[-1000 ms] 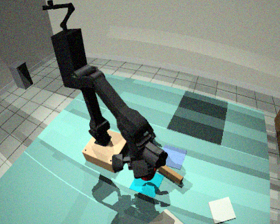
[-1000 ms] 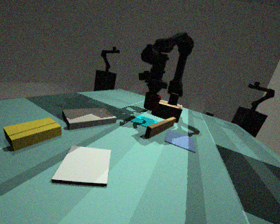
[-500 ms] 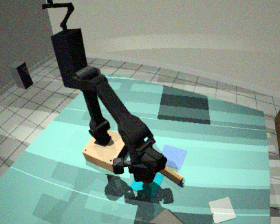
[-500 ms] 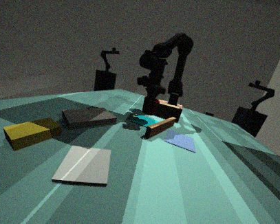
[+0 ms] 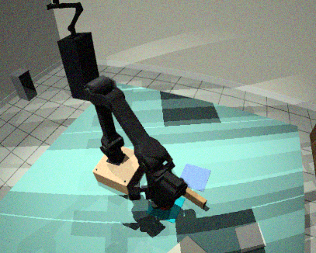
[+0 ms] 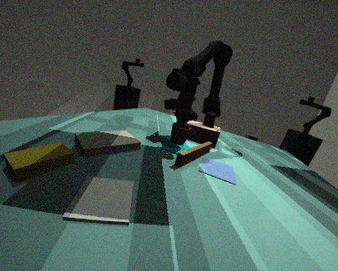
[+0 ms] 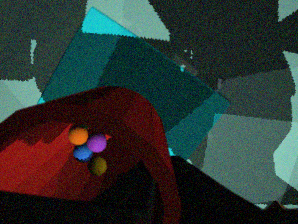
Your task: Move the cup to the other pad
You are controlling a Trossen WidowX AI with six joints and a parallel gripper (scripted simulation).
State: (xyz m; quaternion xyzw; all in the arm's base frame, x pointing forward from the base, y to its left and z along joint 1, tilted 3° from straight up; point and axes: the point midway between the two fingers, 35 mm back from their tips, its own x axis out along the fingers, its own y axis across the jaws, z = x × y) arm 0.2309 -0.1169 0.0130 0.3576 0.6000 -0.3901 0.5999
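My gripper tip is now 7 cm above the cyan pad, 3 cm short of it and 1 cm to the right of it. Also, from my gripper tip: red cup 3 cm ahead, 1 cm to the left; then wooden bar 10 cm to the left, 6 cm ahead, 5 cm below; then lilac pad 19 cm to the left, 10 cm ahead, 7 cm below.
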